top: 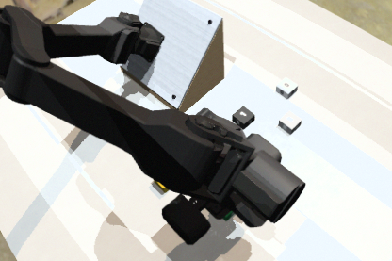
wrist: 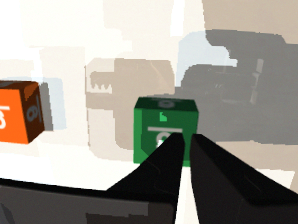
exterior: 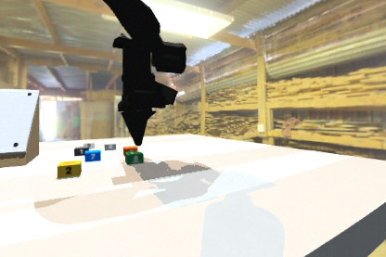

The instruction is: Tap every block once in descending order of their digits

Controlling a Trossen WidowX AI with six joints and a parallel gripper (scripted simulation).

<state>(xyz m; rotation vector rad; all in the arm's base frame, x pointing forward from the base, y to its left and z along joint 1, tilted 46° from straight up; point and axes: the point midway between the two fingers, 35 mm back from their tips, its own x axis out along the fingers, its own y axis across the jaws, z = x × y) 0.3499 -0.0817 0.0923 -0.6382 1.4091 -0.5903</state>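
Now: gripper tip 1 cm past the green block, 1 cm to the right of it and 2 cm above it. The rest, counted from my gripper tip: blue block: 9 cm behind, 8 cm to the left, 2 cm below; then yellow block: 12 cm behind, 3 cm to the right, 2 cm below; then orange block: 10 cm to the left, 2 cm below.
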